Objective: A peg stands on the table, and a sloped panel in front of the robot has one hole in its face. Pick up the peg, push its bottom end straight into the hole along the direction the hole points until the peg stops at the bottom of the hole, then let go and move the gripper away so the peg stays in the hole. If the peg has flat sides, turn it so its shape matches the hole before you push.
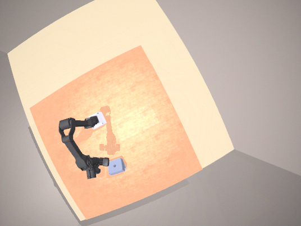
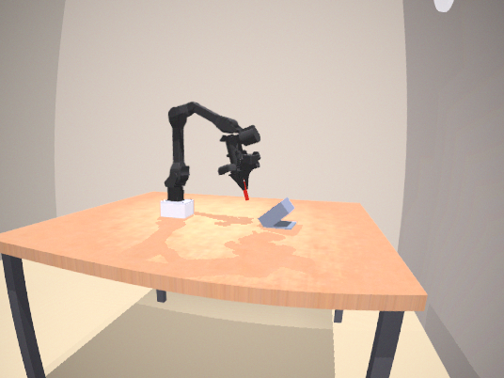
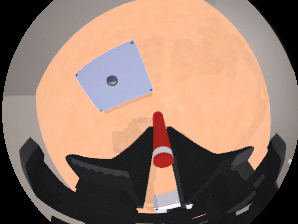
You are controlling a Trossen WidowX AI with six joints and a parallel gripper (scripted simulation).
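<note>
The sloped panel lies 110 mm ahead of my gripper tip, 90 mm below it and 50 mm to the left of it. Also, from my gripper tip: red peg: 20 mm above, 10 mm behind.
</note>
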